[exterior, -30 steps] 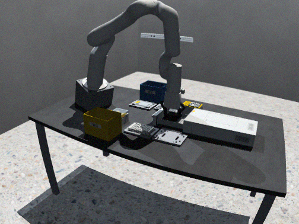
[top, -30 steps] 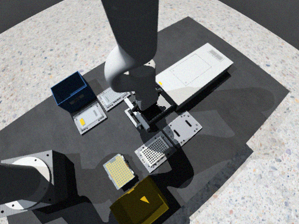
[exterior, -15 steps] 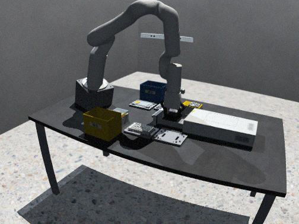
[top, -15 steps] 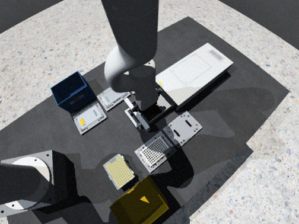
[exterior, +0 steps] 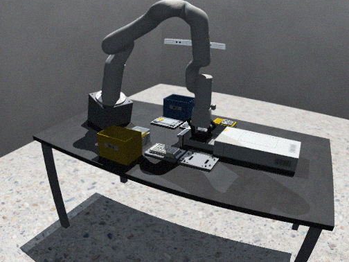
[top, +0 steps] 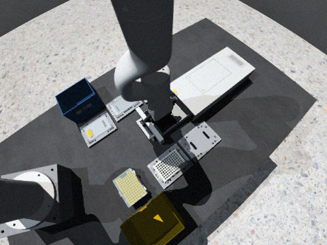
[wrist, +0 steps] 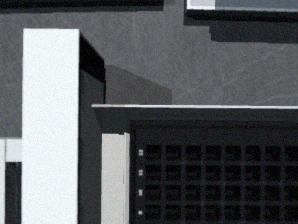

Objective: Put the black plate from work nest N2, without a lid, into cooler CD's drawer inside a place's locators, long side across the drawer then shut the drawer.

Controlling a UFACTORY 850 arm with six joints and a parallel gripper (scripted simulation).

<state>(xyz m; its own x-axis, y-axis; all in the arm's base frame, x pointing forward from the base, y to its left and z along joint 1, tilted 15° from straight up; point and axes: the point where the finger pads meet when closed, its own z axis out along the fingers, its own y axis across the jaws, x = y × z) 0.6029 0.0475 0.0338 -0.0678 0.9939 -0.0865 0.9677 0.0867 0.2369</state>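
My gripper is now 3 cm short of the drawer and 1 cm above it. Round my hand: yellow-rimmed tip box: 5 cm ahead, 18 cm to the left, 1 cm above; then black plate: 1 cm below; then white cooler: 18 cm ahead, 1 cm to the left, 1 cm below.
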